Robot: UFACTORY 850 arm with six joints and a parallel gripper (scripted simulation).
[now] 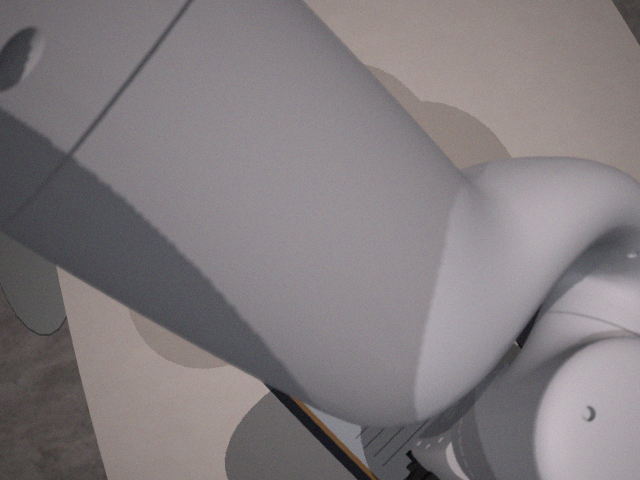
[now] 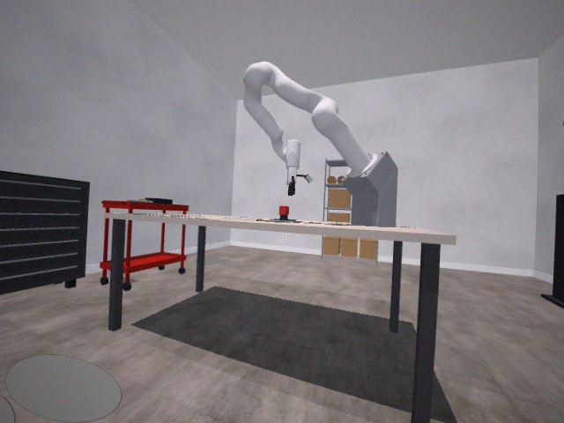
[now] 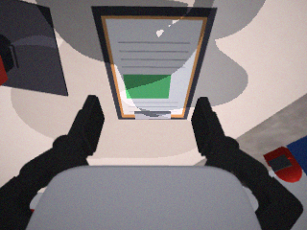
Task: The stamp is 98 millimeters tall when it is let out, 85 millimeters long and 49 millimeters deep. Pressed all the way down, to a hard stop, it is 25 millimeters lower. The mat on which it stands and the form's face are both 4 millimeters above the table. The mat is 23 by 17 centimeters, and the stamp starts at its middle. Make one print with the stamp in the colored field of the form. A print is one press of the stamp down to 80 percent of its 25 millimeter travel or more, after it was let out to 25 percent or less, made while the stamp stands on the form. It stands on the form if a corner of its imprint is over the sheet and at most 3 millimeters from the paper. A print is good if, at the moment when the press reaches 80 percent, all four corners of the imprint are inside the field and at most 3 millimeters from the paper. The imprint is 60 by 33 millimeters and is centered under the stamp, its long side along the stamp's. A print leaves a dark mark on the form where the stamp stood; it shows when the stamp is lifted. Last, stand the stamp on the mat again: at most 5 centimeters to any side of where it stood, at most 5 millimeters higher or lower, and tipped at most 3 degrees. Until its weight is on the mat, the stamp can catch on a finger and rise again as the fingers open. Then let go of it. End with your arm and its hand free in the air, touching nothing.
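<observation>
My hand is 23 cm to the left of the red stamp, 16 cm short of it and 12 cm above it. The rest, counted from my hand: form: 17 cm below, 7 cm ahead, 6 cm to the left; dark mat: 23 cm to the right, 17 cm below, 16 cm ahead; dark stamp base: 23 cm to the right, 16 cm ahead, 15 cm below.
</observation>
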